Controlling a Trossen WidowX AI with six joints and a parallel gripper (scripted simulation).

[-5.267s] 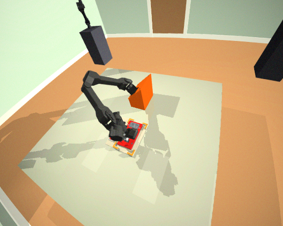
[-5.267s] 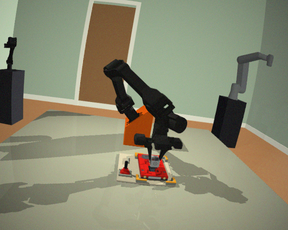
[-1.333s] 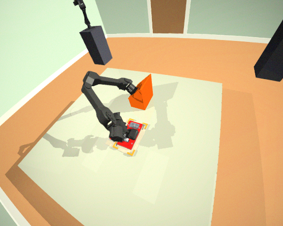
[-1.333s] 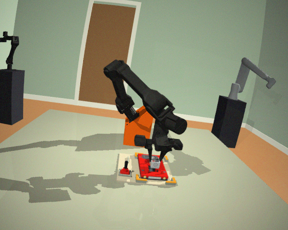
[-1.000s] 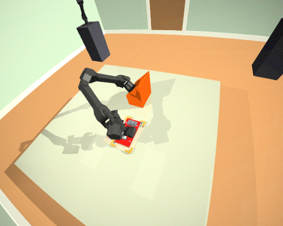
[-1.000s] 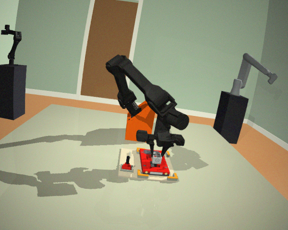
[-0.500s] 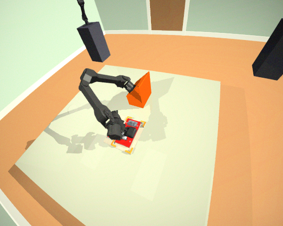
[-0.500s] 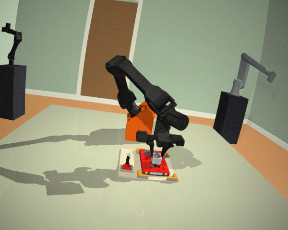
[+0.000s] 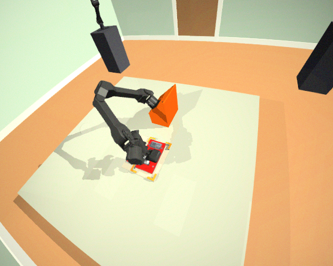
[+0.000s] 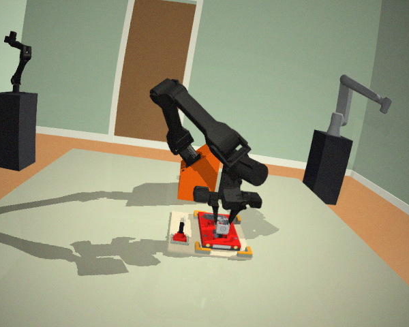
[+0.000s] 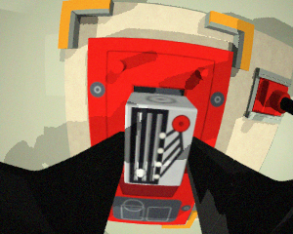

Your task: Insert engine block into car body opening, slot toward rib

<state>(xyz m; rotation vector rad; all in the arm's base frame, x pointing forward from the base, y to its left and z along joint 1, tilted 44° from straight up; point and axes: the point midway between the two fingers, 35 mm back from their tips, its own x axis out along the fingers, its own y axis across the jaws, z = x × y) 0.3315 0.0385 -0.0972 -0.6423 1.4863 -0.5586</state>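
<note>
The engine block is 1 cm below my gripper tip.
</note>
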